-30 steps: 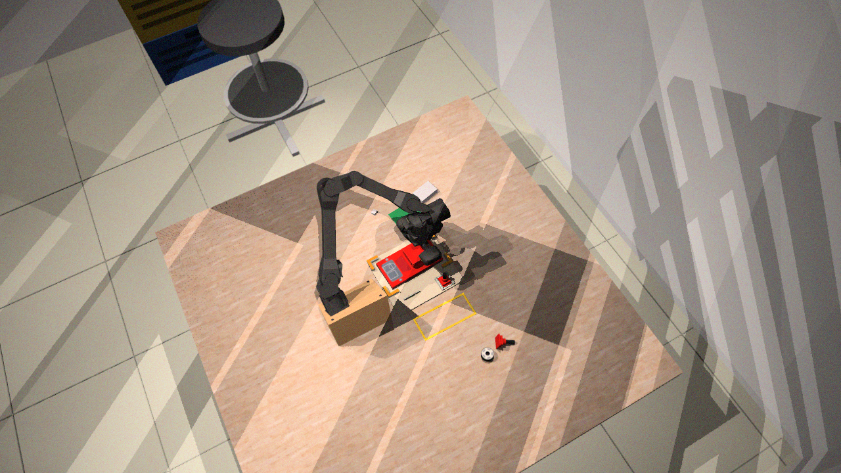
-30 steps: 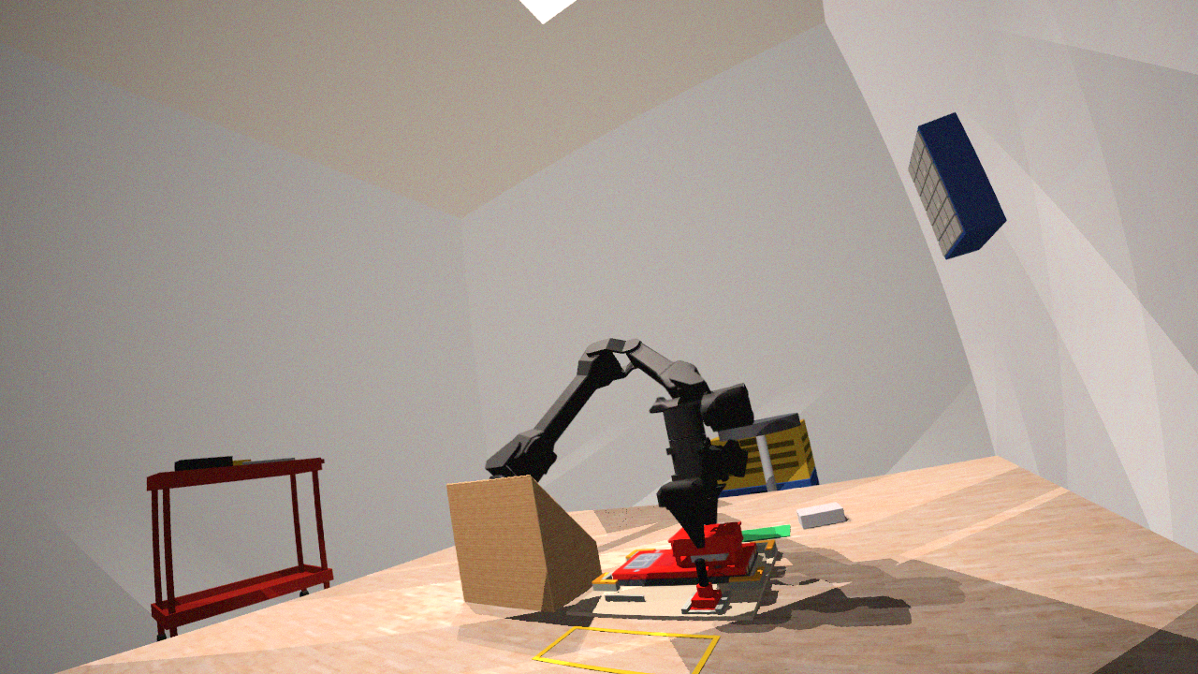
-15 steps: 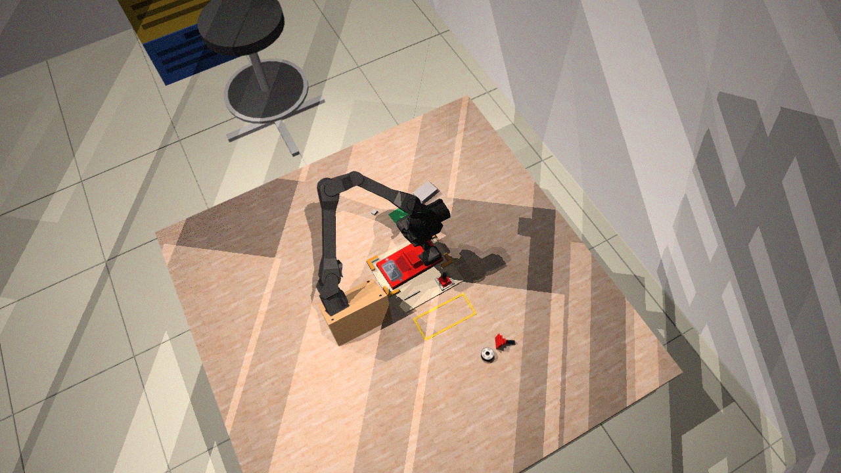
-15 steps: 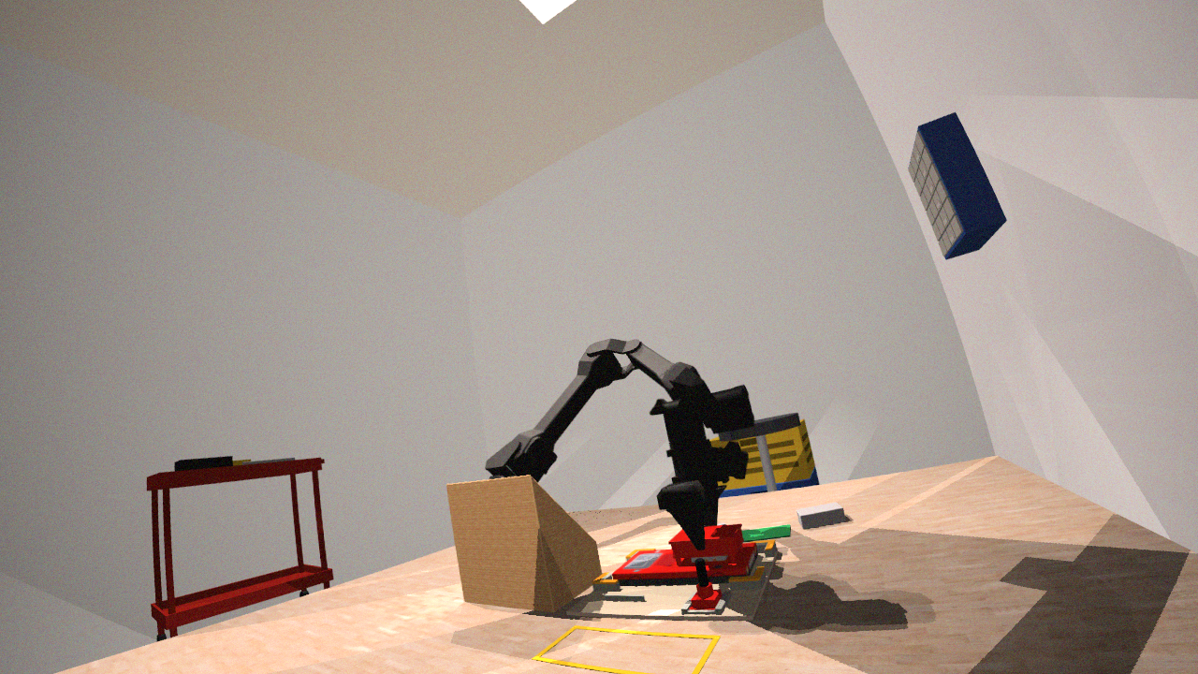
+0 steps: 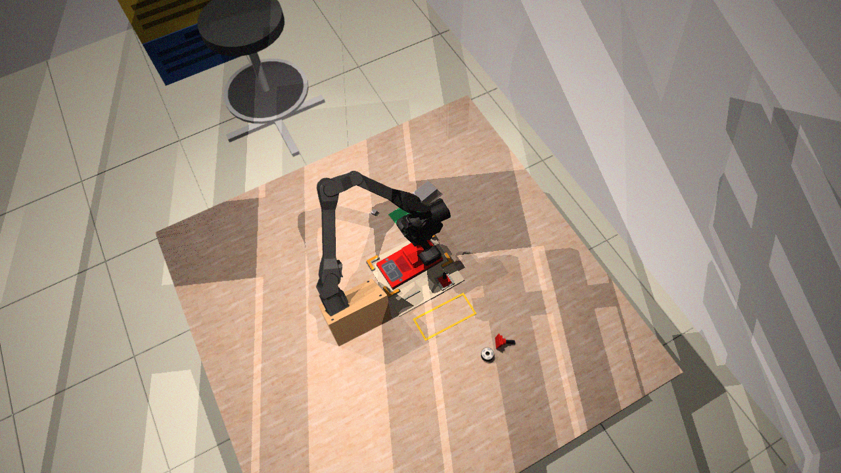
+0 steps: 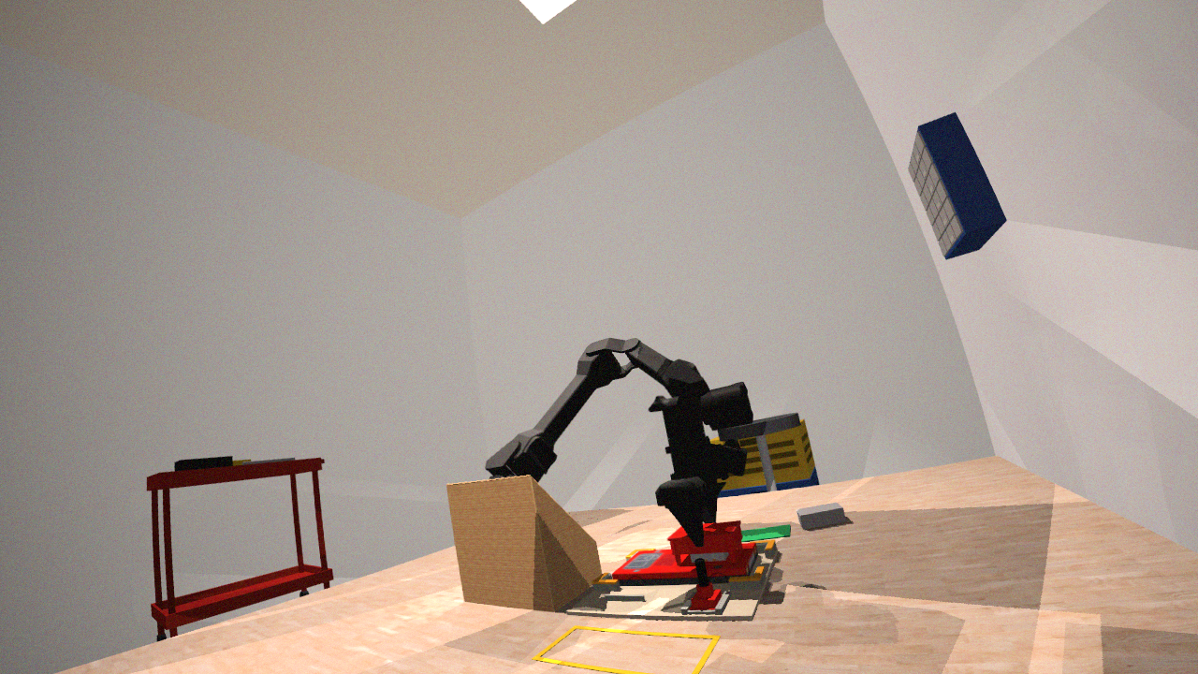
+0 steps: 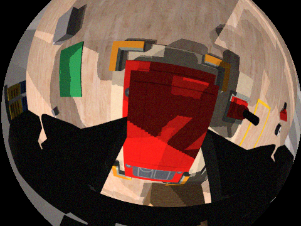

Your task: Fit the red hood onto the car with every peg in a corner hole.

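My gripper tip is now right at the red hood. The rest, counted from my gripper tip: green patch: 180 mm to the left, 50 mm below, 50 mm ahead; grey engine block: 30 mm below; jig plate: 40 mm below, 30 mm behind, 20 mm to the right.
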